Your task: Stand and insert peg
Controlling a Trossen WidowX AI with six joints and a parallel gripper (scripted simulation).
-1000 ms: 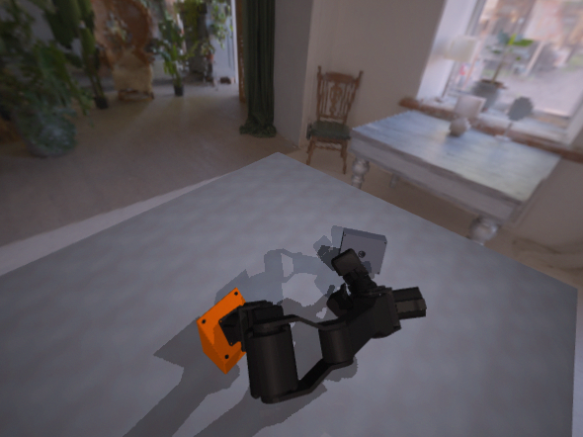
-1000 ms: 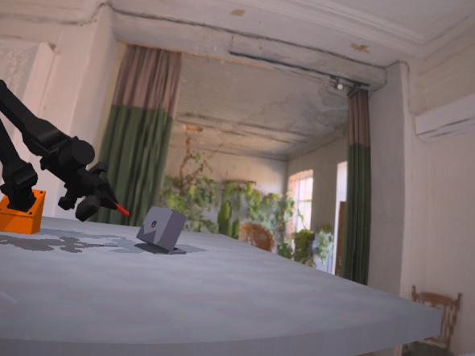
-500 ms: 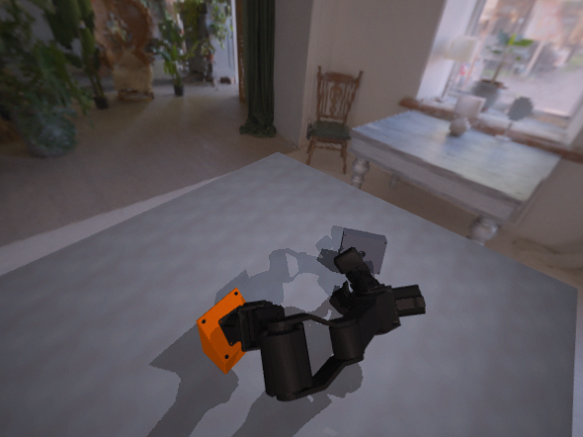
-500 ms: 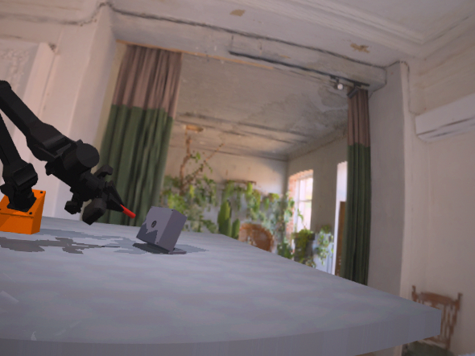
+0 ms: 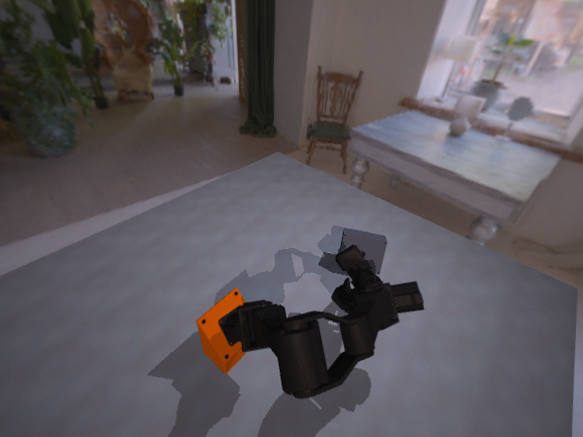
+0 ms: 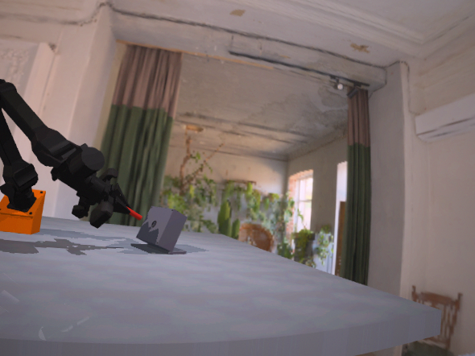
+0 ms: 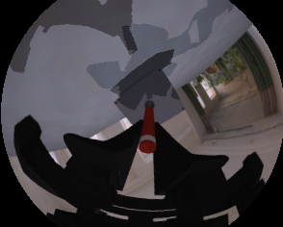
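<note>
Now: the grey sloped panel 90 mm ahead of my gripper tip, 50 mm to the left of it and 40 mm below it. The rest, counted from my gripper tip: red peg 10 mm behind, 10 mm to the right, 10 mm above.
</note>
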